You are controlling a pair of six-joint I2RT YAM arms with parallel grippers.
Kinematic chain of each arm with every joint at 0, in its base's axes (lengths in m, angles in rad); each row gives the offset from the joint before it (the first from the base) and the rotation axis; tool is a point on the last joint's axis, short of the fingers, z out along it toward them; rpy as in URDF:
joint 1: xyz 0 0 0.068 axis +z
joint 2: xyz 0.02 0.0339 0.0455 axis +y
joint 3: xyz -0.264 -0.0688 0 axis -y
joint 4: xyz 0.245 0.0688 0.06 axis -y
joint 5: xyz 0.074 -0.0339 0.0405 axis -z
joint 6: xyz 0.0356 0 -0.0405 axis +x
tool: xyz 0 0 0 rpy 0 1.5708 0
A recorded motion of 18 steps. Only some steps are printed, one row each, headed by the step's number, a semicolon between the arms.
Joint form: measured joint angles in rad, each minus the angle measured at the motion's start. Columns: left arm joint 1, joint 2, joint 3, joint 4, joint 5, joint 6; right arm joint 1, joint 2, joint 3, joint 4, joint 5, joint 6.
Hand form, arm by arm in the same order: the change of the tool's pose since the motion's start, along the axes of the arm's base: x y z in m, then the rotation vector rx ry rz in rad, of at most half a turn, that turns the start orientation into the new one. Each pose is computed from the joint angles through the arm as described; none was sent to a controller.
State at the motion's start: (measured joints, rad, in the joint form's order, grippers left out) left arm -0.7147 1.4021 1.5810 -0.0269 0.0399 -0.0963; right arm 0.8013 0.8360 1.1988 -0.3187 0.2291 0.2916
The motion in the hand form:
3: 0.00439 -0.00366 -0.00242 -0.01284 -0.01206 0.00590; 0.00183 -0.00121 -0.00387 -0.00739 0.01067 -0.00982
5: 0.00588 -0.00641 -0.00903 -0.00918 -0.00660 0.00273; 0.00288 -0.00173 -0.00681 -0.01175 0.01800 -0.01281
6: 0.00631 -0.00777 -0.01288 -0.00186 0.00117 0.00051; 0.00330 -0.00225 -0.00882 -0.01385 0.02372 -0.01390
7: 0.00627 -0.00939 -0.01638 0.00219 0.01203 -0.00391; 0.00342 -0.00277 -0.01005 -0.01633 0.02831 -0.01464
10: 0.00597 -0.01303 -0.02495 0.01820 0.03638 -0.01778; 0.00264 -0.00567 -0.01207 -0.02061 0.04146 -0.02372
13: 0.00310 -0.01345 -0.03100 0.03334 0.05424 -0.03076; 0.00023 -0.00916 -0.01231 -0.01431 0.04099 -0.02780
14: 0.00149 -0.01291 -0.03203 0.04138 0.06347 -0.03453; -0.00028 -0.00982 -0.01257 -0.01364 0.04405 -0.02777
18: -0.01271 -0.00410 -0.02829 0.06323 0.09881 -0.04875; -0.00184 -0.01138 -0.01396 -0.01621 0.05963 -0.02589
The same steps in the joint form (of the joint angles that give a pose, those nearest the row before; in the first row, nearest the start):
3: -0.0004 0.0149 -0.0065 0.0389 -0.0065 -0.0008; -0.0145 -0.0038 -0.0122 -0.0050 -0.0046 0.0027
5: -0.0038 0.0164 -0.0305 0.0580 -0.0069 -0.0015; -0.0225 -0.0069 -0.0221 -0.0068 -0.0095 0.0050
6: -0.0061 0.0164 -0.0420 0.0587 -0.0069 -0.0011; -0.0275 -0.0099 -0.0290 -0.0092 -0.0134 0.0076
7: -0.0099 0.0164 -0.0519 0.0580 -0.0069 -0.0053; -0.0309 -0.0122 -0.0324 -0.0133 -0.0160 0.0091
10: -0.0183 0.0160 -0.0751 0.0522 -0.0019 -0.0103; -0.0408 -0.0213 -0.0362 -0.0324 -0.0168 0.0153
13: -0.0244 0.0042 -0.0996 0.0416 0.0050 -0.0118; -0.0469 -0.0359 -0.0412 -0.0382 -0.0187 0.0195
14: -0.0263 -0.0015 -0.1030 0.0271 0.0069 -0.0122; -0.0480 -0.0385 -0.0416 -0.0427 -0.0198 0.0221
18: -0.0359 -0.0511 -0.1076 -0.0584 0.0111 -0.0202; -0.0492 -0.0450 -0.0412 -0.0645 -0.0229 0.0313

